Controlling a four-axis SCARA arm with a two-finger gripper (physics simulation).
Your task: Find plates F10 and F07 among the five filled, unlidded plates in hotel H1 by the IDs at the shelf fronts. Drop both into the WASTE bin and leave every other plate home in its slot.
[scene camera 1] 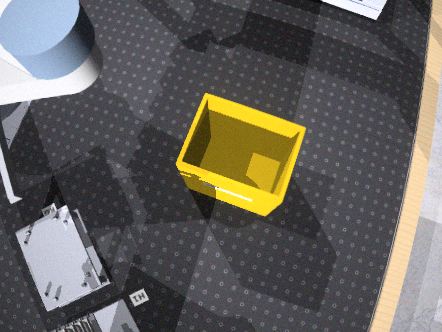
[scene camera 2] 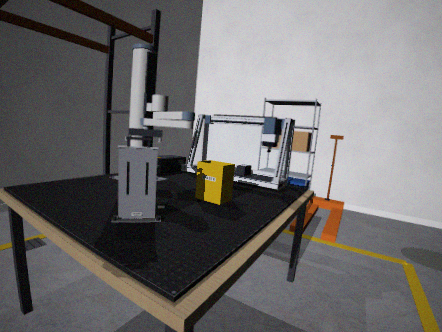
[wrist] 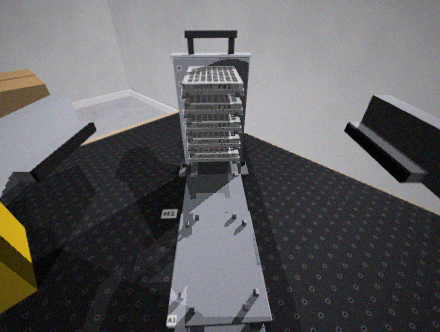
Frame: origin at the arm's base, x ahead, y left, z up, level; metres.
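Seen in the pictures: gripper, fingertip midpoint: point(wrist: 220, 111).
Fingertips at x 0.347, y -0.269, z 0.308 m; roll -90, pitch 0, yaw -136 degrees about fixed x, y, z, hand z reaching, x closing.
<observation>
A point is followed by its place in that frame.
Hotel H1 point(wrist: 242, 65) {x 0.529, y -0.514, z 0.279 m} point(scene camera 2: 137, 190) {x 0.591, y -0.492, z 0.131 m} stands upright with a dark top handle. In the wrist view its stack of pale plates point(wrist: 212, 76) {x 0.507, y -0.415, z 0.278 m} faces me, one above another; the shelf-front IDs are too small and blurred to read. In scene camera 2 the hotel's back hides them. The yellow WASTE bin point(scene camera 1: 240, 199) {x 0.669, y -0.085, z 0.107 m} point(scene camera 2: 215, 192) {x 0.692, y -0.086, z 0.071 m} point(wrist: 14, 231) {x 0.673, y -0.086, z 0.055 m} stands open-topped; a lighter patch shows on its floor and no plate is visible inside. My gripper point(wrist: 220, 111) {x 0.347, y -0.268, z 0.308 m} is open and empty, its fingers wide apart, with the hotel some distance ahead between them.
A grey peg-topped stand point(scene camera 1: 60, 262) {x 0.395, y -0.304, z 0.073 m} point(wrist: 220, 265) {x 0.371, y -0.293, z 0.073 m} lies in front of the hotel. The H1 label point(scene camera 1: 139, 297) {x 0.548, y -0.318, z 0.013 m} point(wrist: 169, 214) {x 0.545, y -0.317, z 0.013 m} is on the table. The arm point(scene camera 2: 167, 120) {x 0.372, y -0.125, z 0.416 m} reaches over the table behind the hotel. A gantry frame point(scene camera 2: 235, 119) {x 0.390, y 0.623, z 0.486 m} stands beyond the bin.
</observation>
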